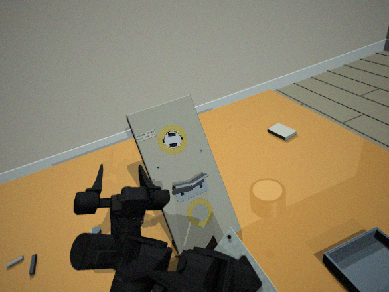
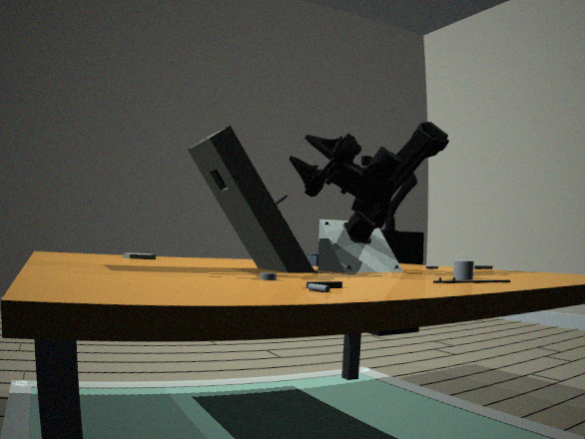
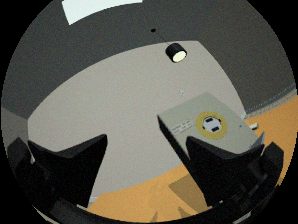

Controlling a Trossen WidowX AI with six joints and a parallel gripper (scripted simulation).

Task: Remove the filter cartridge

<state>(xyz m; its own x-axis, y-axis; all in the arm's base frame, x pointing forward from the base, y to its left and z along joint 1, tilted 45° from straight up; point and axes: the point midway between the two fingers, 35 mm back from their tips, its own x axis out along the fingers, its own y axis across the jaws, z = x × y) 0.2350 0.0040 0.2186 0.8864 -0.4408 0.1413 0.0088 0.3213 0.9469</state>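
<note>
My gripper tip is 14 cm to the left of the round filter cartridge, 10 cm short of it and 5 cm above it. Round my gripper tip: panel: 14 cm to the right, 12 cm below, 6 cm ahead; then ledge: 14 cm to the right, 14 cm below; then grey disc: 28 cm below, 15 cm to the left, 12 cm ahead.
</note>
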